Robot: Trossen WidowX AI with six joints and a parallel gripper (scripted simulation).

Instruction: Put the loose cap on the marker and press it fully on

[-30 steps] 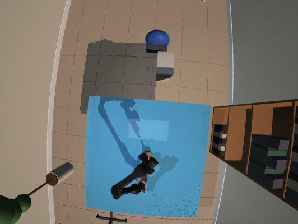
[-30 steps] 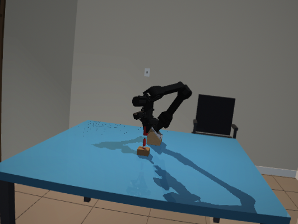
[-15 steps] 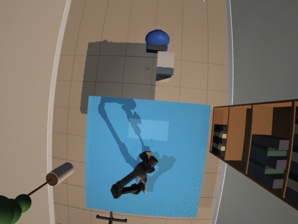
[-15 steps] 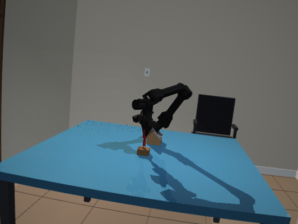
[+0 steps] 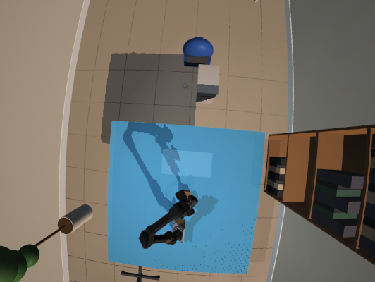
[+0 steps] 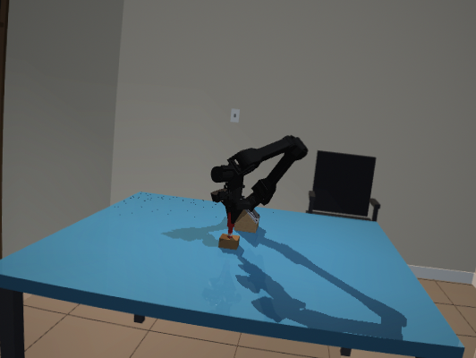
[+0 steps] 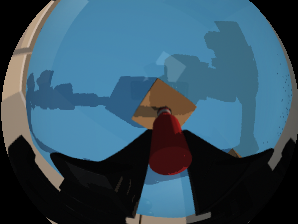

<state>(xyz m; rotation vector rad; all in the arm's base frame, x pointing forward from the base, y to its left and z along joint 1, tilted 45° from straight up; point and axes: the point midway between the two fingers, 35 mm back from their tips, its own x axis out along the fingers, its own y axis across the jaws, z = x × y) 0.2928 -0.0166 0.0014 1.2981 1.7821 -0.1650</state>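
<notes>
Now: the wooden holder block 70 mm below my gripper tip. The rest, counted from my gripper tip: red cap (10 mm above).
</notes>
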